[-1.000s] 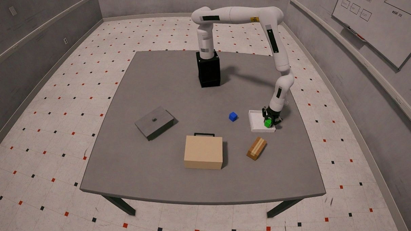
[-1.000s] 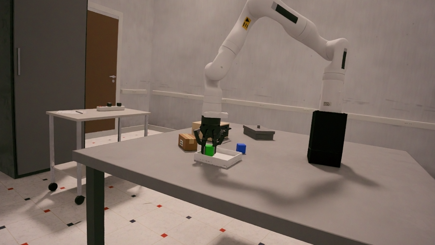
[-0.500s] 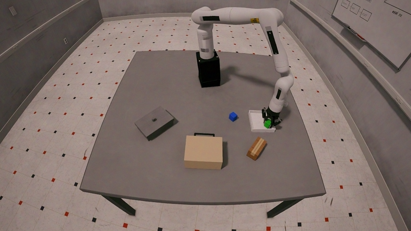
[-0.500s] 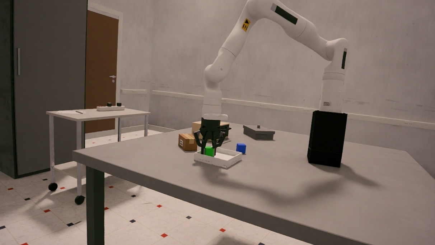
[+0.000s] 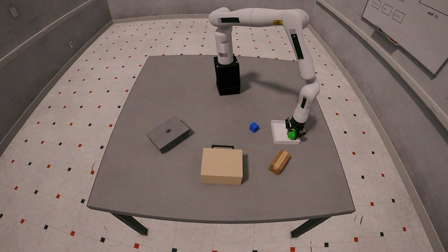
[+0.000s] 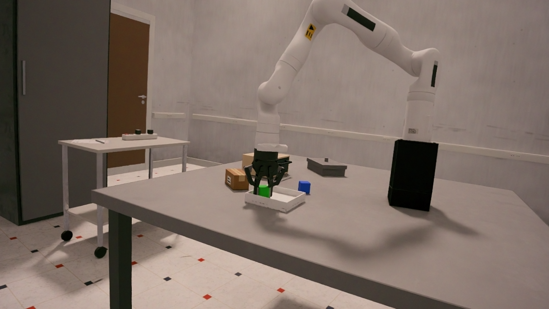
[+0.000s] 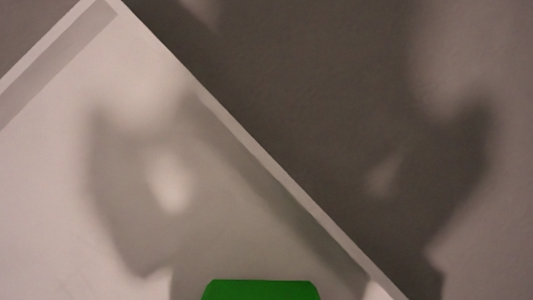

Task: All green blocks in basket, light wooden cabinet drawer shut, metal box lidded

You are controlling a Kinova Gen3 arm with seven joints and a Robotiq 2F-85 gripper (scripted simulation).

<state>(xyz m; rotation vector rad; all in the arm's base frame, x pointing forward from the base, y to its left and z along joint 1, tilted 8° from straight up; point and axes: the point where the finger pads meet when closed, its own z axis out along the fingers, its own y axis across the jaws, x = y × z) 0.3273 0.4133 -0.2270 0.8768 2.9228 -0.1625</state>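
The white basket is 40 mm to the right of my hand, 20 mm below it and 20 mm behind it. The rest, counted from my hand: light wooden cabinet: 330 mm to the right, 270 mm ahead, 10 mm above; brown cardboard box: 180 mm ahead, 60 mm to the right, 10 mm above; drawer: 330 mm to the right, 250 mm ahead, 10 mm above.
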